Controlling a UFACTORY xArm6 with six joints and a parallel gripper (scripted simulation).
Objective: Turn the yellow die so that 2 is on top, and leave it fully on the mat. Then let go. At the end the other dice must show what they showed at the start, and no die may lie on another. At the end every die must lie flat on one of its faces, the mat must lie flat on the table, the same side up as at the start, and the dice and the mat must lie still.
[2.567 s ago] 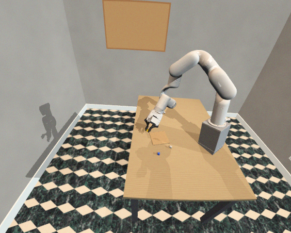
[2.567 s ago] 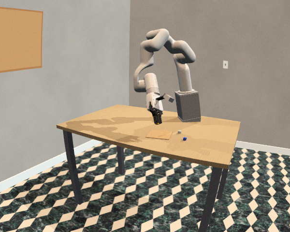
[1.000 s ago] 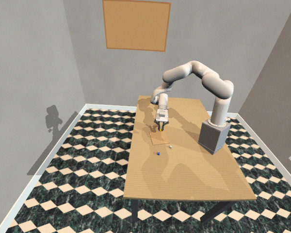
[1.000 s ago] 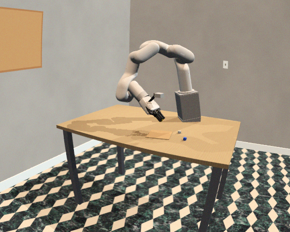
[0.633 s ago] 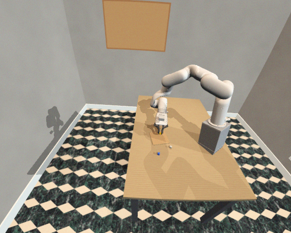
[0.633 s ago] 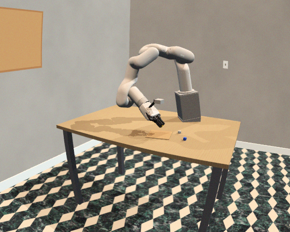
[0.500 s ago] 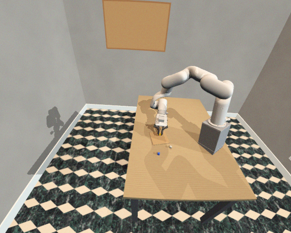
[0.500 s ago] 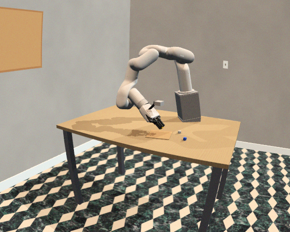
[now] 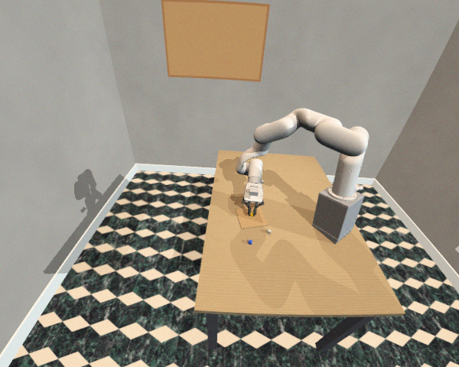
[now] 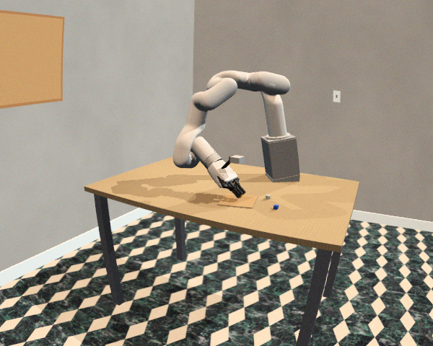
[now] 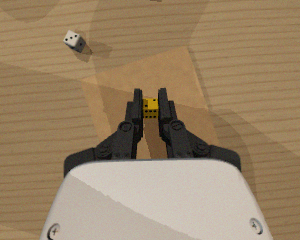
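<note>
Right now the yellow die is 10 mm to the left of my hand and 10 mm below it. Round my hand: white die 110 mm to the left, 70 mm behind, 30 mm below; blue die 160 mm to the left, 40 mm ahead, 30 mm below; tan mat 40 mm below.
</note>
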